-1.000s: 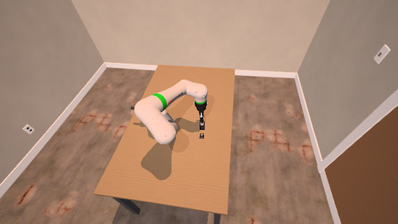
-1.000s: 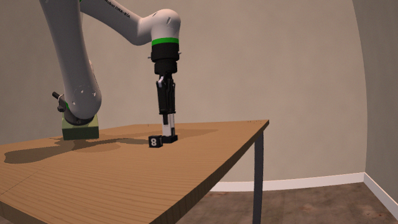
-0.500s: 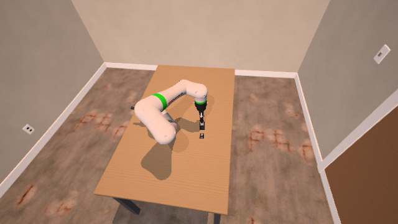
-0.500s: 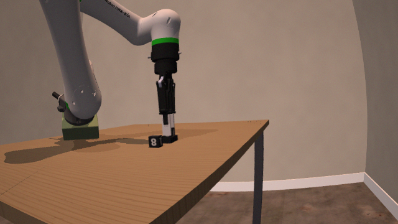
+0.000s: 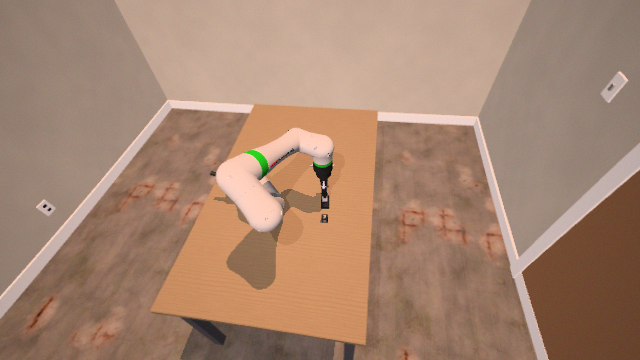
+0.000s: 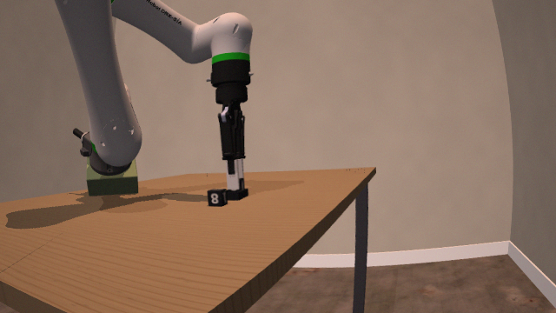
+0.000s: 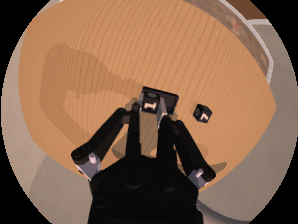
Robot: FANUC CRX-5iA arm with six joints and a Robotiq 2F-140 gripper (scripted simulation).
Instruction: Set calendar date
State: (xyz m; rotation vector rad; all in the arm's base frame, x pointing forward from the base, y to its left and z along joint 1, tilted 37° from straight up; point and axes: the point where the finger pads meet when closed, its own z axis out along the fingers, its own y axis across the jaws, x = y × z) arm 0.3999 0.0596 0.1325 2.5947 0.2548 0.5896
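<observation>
The black calendar tray lies 2 cm to the right of my hand and 4 cm below it.
</observation>
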